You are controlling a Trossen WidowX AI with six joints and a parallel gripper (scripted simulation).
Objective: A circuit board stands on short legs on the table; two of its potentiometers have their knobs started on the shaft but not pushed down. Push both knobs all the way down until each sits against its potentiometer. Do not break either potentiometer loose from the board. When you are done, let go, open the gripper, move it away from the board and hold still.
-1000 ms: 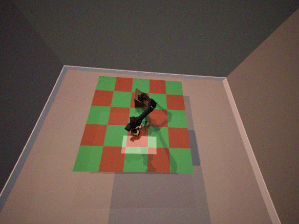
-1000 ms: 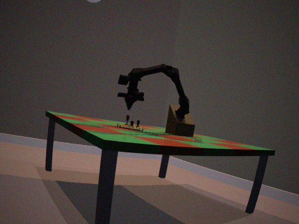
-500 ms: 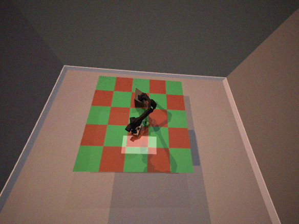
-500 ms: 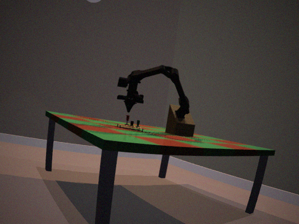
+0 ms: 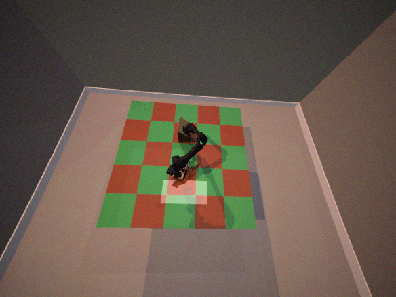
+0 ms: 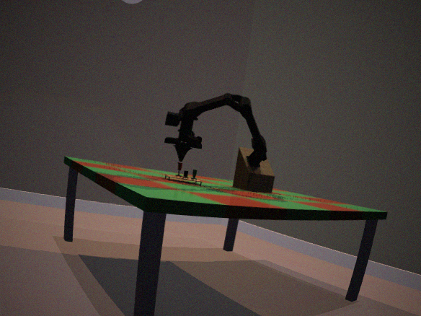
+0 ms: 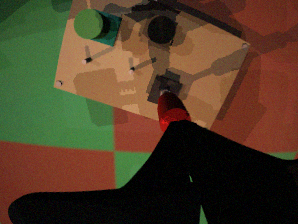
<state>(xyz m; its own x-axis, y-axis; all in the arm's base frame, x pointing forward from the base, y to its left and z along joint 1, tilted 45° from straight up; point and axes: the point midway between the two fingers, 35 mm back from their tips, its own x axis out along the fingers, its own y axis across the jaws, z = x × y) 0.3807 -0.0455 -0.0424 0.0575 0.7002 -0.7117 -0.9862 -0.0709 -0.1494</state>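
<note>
Right now the red knob is 2 cm below my gripper tip. From my gripper tip the other things lie so: green knob (5 cm behind, 5 cm to the left, 5 cm below).
</note>
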